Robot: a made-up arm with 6 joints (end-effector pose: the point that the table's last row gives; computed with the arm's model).
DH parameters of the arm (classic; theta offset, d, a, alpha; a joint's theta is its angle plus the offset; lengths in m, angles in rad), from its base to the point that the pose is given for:
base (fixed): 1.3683 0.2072 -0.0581 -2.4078
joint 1: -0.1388 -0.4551 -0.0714 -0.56
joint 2: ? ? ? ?
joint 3: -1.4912 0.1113 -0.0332 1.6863
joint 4: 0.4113 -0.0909 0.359 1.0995
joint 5: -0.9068 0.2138 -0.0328 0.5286
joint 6: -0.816 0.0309 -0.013 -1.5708
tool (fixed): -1.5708 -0.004 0 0
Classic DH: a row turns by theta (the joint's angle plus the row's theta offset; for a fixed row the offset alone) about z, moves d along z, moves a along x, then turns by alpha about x.
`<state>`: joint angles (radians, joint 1 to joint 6).
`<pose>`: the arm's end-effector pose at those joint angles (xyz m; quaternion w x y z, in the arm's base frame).
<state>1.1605 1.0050 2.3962 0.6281 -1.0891 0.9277</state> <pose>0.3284 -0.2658 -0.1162 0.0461 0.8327 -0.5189 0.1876</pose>
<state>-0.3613 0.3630 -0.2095 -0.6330 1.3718 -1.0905</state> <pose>0.4336 -0.1101 0.4508 0.9695 0.2443 -0.0081 0.0182</pose>
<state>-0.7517 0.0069 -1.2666 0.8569 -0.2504 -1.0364</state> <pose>0.0396 -0.3498 0.0561 0.9392 0.3261 0.0059 -0.1078</pose>
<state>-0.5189 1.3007 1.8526 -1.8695 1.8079 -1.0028</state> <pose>0.2801 -0.3529 0.1674 0.4068 -0.4522 0.5074 -0.6104</pose>
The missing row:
joint 2: -0.1 0.3349 0.0653 1.4118
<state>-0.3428 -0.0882 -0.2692 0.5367 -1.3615 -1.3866</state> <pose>0.0001 -0.3534 0.4727 0.5968 -0.7788 0.1465 -0.1257</pose>
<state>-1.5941 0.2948 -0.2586 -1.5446 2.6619 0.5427</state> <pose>0.2489 0.3815 0.5263 0.2089 -0.8372 -0.4667 0.1940</pose>
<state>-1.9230 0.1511 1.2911 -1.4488 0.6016 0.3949</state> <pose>0.1856 0.2994 0.5271 0.8833 0.1678 0.2871 0.3304</pose>
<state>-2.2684 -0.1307 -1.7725 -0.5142 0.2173 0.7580</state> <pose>0.1617 0.3035 0.4565 0.5389 -0.3449 -0.6189 -0.4556</pose>
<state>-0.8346 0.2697 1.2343 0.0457 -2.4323 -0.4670</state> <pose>0.0087 0.2579 0.5818 0.0704 0.8770 -0.1468 0.4521</pose>
